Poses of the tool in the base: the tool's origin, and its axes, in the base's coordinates. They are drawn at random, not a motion.
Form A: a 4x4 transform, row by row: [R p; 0 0 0 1], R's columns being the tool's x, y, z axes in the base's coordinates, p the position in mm. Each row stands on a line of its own.
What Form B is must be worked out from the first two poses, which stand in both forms.
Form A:
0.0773, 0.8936, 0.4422, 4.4
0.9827, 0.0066, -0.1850, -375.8
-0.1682, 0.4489, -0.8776, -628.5
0, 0, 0, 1
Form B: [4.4, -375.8, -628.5, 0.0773, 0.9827, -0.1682, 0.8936, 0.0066, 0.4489]
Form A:
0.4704, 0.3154, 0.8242, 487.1
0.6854, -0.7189, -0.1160, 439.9
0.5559, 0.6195, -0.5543, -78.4
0, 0, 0, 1
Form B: [487.1, 439.9, -78.4, 0.4704, 0.6854, 0.5559, 0.3154, -0.7189, 0.6195]
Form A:
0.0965, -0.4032, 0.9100, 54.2
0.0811, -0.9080, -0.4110, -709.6
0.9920, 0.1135, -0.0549, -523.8
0, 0, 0, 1
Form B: [54.2, -709.6, -523.8, 0.0965, 0.0811, 0.9920, -0.4032, -0.9080, 0.1135]
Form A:
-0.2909, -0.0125, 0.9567, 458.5
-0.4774, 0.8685, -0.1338, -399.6
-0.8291, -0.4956, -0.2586, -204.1
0, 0, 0, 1
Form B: [458.5, -399.6, -204.1, -0.2909, -0.4774, -0.8291, -0.0125, 0.8685, -0.4956]
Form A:
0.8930, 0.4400, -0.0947, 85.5
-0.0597, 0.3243, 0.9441, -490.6
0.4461, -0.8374, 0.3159, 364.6
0, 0, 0, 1
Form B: [85.5, -490.6, 364.6, 0.8930, -0.0597, 0.4461, 0.4400, 0.3243, -0.8374]
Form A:
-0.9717, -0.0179, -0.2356, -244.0
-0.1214, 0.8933, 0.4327, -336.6
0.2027, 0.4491, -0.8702, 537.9
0, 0, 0, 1
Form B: [-244.0, -336.6, 537.9, -0.9717, -0.1214, 0.2027, -0.0179, 0.8933, 0.4491]
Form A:
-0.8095, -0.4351, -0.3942, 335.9
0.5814, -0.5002, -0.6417, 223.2
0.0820, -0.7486, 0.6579, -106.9
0, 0, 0, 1
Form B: [335.9, 223.2, -106.9, -0.8095, 0.5814, 0.0820, -0.4351, -0.5002, -0.7486]
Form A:
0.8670, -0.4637, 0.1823, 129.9
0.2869, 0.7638, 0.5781, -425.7
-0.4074, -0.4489, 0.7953, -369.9
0, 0, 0, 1
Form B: [129.9, -425.7, -369.9, 0.8670, 0.2869, -0.4074, -0.4637, 0.7638, -0.4489]
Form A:
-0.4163, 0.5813, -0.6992, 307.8
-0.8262, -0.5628, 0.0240, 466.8
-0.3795, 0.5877, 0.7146, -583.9
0, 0, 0, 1
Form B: [307.8, 466.8, -583.9, -0.4163, -0.8262, -0.3795, 0.5813, -0.5628, 0.5877]
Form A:
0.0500, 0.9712, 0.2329, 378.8
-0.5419, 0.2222, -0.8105, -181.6
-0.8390, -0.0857, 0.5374, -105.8
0, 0, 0, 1
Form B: [378.8, -181.6, -105.8, 0.0500, -0.5419, -0.8390, 0.9712, 0.2222, -0.0857]
